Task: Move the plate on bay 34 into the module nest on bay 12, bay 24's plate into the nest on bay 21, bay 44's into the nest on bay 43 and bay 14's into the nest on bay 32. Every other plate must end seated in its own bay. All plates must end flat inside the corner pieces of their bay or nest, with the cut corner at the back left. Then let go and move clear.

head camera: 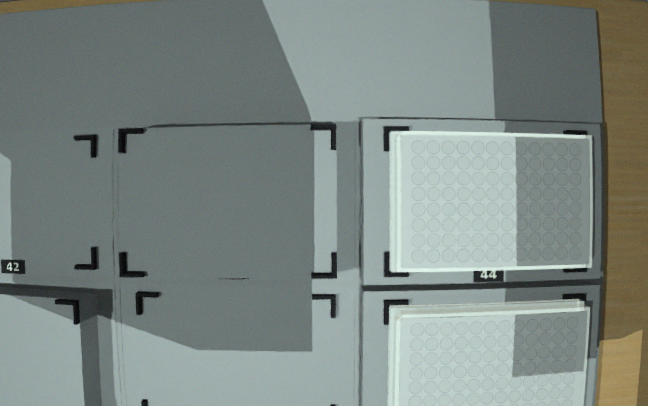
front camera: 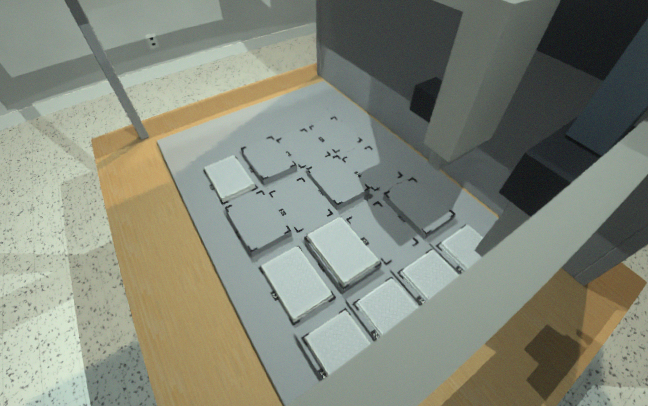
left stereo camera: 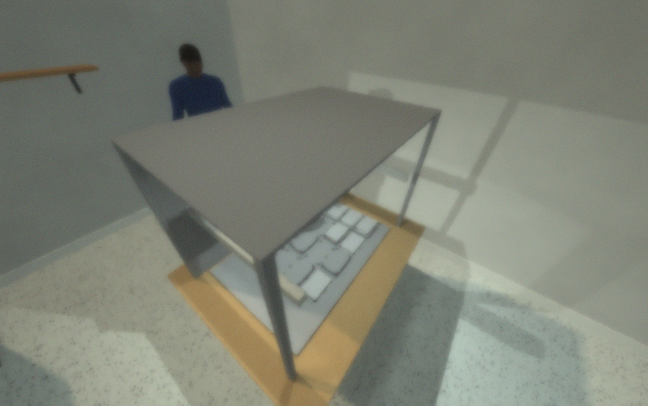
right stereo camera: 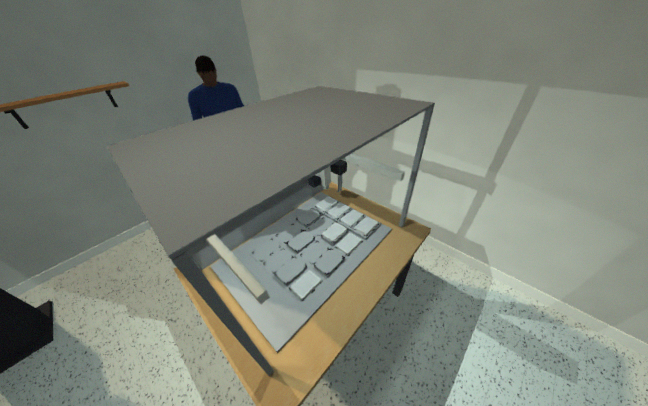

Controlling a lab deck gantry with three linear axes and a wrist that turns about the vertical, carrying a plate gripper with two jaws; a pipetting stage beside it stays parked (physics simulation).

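Seen in the pictures: gripper, between the fingertips: [right stereo camera: 333,187]; robot's base, origin of its link: [front camera: 204,171] [left stereo camera: 315,301] [right stereo camera: 302,300].
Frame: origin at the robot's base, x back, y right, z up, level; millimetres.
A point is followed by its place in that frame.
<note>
The plates of bay 14 [front camera: 337,345] @(x -535, y -38, z 29 mm), bay 24 [front camera: 387,305] @(x -529, y -148, z 29 mm), bay 34 [front camera: 430,275] @(x -532, y -252, z 29 mm) [head camera: 490,360] @(x -552, y -268, z 29 mm) and bay 44 [front camera: 462,247] @(x -526, y -350, z 29 mm) [head camera: 490,200] @(x -550, y -365, z 29 mm) lie flat in the deck's right column. The four nests are empty: bay 12 [front camera: 257,225] @(x -243, y -37, z 19 mm), bay 21 [front camera: 267,160] @(x -76, y -146, z 19 mm), bay 32 [front camera: 337,185] @(x -244, y -244, z 19 mm) and bay 43 [front camera: 420,205] @(x -397, y -364, z 19 mm) [head camera: 215,200] @(x -386, y -365, z 19 mm). My gripper [front camera: 492,235] @(x -581, y -319, z 157 mm) [right stereo camera: 340,190] @(x -581, y -319, z 157 mm) hangs raised at the deck's right side, past the bay 44 plate in the front view. One jaw shows there, its tip cut off by a beam. The jaw gap is hidden. No plate shows at the jaws.
Other plates sit in bay 11 [front camera: 230,177] @(x -74, y -45, z 14 mm), bay 13 [front camera: 297,285] @(x -404, y -40, z 15 mm) and bay 23 [front camera: 342,252] @(x -402, y -143, z 33 mm). A pale beam [front camera: 500,280] @(x -621, y -65, z 400 mm) crosses the front view. The parked pipetting column [front camera: 470,75] @(x -463, y -243, z 391 mm) stands left of the gripper. A person in blue [left stereo camera: 197,95] [right stereo camera: 215,100] stands behind the enclosure.
</note>
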